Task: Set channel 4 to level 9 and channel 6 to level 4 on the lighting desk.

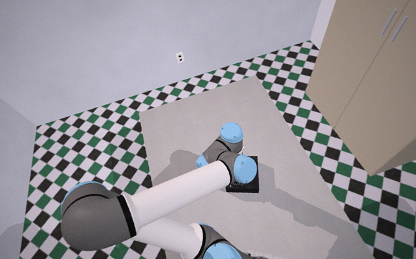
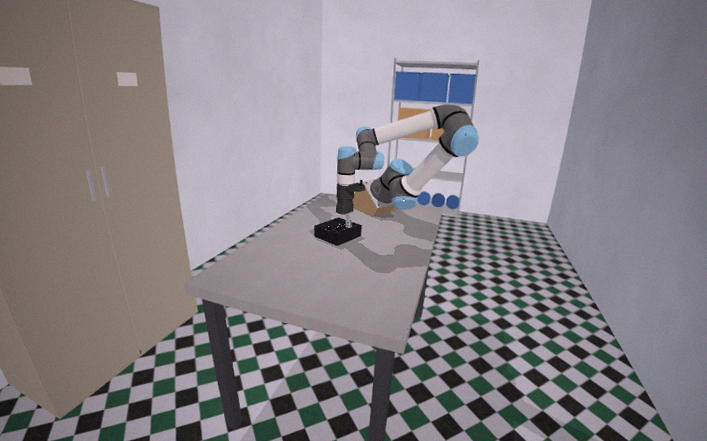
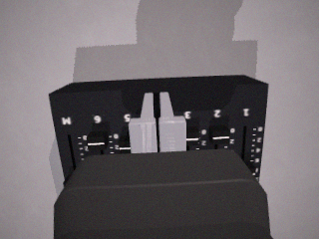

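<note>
Right now my hand is 3 cm past the channel 5 cap, 1 cm to the left of it and 2 cm above it. From my hand the other things lie so: channel 6 cap (5 cm behind, 2 cm below); channel 3 cap (1 cm ahead, 3 cm to the right, 2 cm below); channel 2 cap (3 cm ahead, 4 cm to the right, 2 cm below).
</note>
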